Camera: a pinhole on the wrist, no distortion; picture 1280 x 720 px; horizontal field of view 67.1 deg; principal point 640.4 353.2 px. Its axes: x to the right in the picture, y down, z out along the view. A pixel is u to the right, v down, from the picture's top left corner.
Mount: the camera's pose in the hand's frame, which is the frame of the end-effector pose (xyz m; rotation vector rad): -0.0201 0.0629 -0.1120 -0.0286 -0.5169 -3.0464
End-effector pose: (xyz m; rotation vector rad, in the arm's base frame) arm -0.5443 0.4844 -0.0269 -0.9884 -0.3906 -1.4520
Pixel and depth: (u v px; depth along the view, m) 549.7 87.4 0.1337
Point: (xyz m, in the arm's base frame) -0.4122 0.4670 -0.0777
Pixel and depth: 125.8 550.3 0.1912
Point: -0.4182 0.4727 0.0526
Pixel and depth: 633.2 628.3 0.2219
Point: -0.4355 0.5684 0.0065
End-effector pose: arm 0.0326 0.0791 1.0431 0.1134 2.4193 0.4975
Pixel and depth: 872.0 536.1 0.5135
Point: 0.3847 0.3081 0.8822
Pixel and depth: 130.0 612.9 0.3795
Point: 0.0512 0.3003 0.7743
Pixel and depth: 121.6 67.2 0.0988
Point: -0.0168 0.1922 1.0930
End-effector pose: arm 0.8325 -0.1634 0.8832 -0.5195 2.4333 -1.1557
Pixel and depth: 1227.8 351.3 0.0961
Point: 0.8742 -0.0586 0.8367
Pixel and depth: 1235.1 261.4 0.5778
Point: 1.3159 -0.0857 0.4792
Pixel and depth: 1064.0 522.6 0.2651
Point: 1.0062 -0.1410 0.7373
